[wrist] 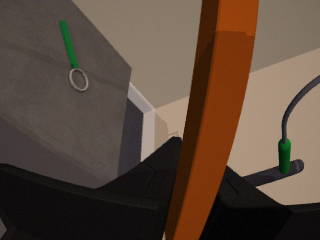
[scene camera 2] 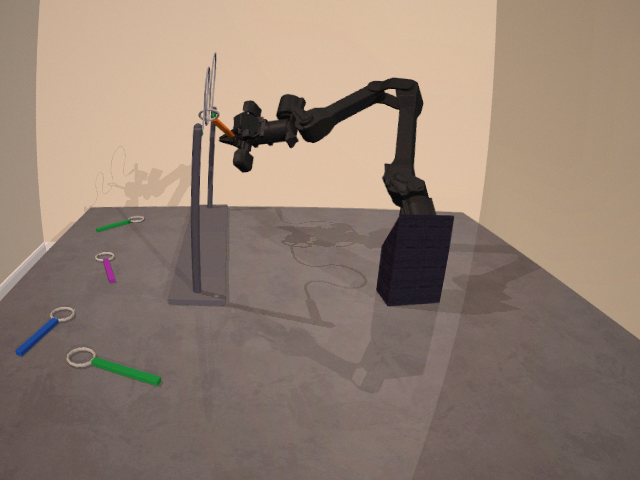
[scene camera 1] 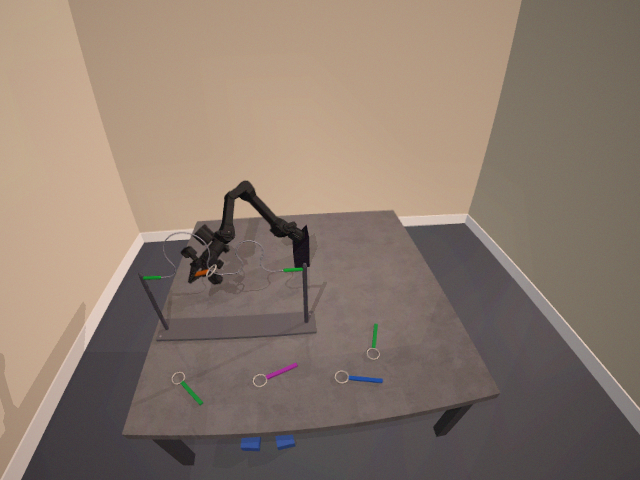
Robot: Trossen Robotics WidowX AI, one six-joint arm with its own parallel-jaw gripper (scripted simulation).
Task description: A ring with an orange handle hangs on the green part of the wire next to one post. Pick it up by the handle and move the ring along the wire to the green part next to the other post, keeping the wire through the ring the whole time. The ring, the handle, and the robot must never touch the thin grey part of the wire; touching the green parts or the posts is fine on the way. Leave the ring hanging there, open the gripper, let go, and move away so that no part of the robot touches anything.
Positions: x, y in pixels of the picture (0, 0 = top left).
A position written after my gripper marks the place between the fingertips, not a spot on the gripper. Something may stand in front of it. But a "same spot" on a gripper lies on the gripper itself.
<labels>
My gripper shows in the wrist view (182, 146), in scene camera 2 and in scene camera 1. One and the same spot on my gripper: (scene camera 2: 235, 141) is (scene camera 1: 208, 273).
</labels>
